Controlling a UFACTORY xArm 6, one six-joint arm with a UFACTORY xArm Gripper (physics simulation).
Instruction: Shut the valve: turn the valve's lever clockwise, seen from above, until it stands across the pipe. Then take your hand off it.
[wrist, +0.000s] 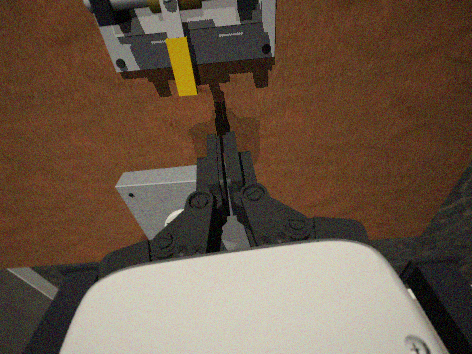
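Note:
The valve's lever has a yellow handle (181, 67) and a grey upper part. It points toward the camera's lower side, at a wide angle across the pipe (125, 4), which runs left to right at the top edge. The brass-coloured valve body (192, 3) is cut off by the top edge. My gripper (223, 151) is shut and empty. Its tips are below and to the right of the handle's end, apart from it.
The valve stands on a grey base plate (225, 49) with dark screws at its corners. A light grey block (160, 185) with a white round part lies left of the fingers, partly hidden by them. The brown table (350, 125) ends toward the lower edge.

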